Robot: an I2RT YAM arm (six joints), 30 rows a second.
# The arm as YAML. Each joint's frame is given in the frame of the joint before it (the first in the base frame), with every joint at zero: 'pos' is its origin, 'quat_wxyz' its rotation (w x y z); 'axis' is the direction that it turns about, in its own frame. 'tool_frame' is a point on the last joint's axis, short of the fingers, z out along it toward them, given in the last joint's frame.
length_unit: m
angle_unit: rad
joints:
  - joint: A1
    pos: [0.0, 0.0, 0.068]
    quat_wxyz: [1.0, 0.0, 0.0, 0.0]
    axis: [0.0, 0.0, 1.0]
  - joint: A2
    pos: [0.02, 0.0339, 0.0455]
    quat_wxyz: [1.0, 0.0, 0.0, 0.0]
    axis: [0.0, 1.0, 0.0]
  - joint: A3
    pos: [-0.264, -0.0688, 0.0]
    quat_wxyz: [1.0, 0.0, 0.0, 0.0]
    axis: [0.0, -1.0, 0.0]
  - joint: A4
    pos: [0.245, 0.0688, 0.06]
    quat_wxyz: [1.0, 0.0, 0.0, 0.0]
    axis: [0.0, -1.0, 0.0]
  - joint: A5
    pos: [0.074, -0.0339, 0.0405]
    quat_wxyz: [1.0, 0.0, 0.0, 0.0]
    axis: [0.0, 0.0, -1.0]
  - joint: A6
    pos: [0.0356, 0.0, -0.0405]
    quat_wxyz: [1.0, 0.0, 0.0, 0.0]
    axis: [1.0, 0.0, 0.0]
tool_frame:
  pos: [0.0, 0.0, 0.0]
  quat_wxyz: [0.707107, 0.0, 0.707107, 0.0]
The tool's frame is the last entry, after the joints.
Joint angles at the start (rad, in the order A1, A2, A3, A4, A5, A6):
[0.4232 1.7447 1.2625 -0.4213 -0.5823 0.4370]
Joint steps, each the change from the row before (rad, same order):
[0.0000 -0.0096 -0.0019 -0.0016 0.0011 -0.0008]
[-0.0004 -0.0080 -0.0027 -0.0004 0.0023 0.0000]
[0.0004 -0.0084 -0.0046 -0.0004 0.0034 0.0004]
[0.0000 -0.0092 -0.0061 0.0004 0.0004 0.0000]
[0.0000 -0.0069 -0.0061 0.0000 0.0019 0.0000]
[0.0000 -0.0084 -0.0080 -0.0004 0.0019 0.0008]
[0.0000 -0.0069 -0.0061 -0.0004 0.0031 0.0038]
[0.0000 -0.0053 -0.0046 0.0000 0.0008 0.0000]
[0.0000 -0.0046 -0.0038 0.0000 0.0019 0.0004]
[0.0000 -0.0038 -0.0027 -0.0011 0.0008 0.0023]
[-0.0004 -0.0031 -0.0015 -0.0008 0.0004 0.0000]
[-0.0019 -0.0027 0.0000 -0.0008 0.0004 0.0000]
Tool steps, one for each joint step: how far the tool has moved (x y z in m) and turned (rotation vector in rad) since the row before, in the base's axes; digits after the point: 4 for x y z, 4 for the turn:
[-0.0014 -0.0007 0.0027 0.0015 -0.0065 -0.0002]
[-0.0011 -0.0008 0.0019 0.0004 -0.0052 -0.0018]
[-0.0015 -0.0006 0.0014 -0.0009 -0.0039 -0.0020]
[-0.0018 -0.0008 0.0013 0.0012 -0.0033 -0.0003]
[-0.0015 -0.0007 0.0005 -0.0010 -0.0013 -0.0012]
[-0.0019 -0.0009 0.0004 -0.0011 0.0000 -0.0017]
[-0.0015 -0.0008 0.0004 -0.0010 0.0014 -0.0044]
[-0.0012 -0.0005 0.0004 -0.0003 -0.0009 -0.0005]
[-0.0010 -0.0005 0.0004 -0.0009 -0.0010 -0.0015]
[-0.0008 -0.0004 0.0004 0.0001 0.0014 -0.0020]
[-0.0005 -0.0004 0.0005 0.0000 -0.0009 -0.0007]
[-0.0001 -0.0008 0.0009 0.0005 -0.0019 -0.0022]

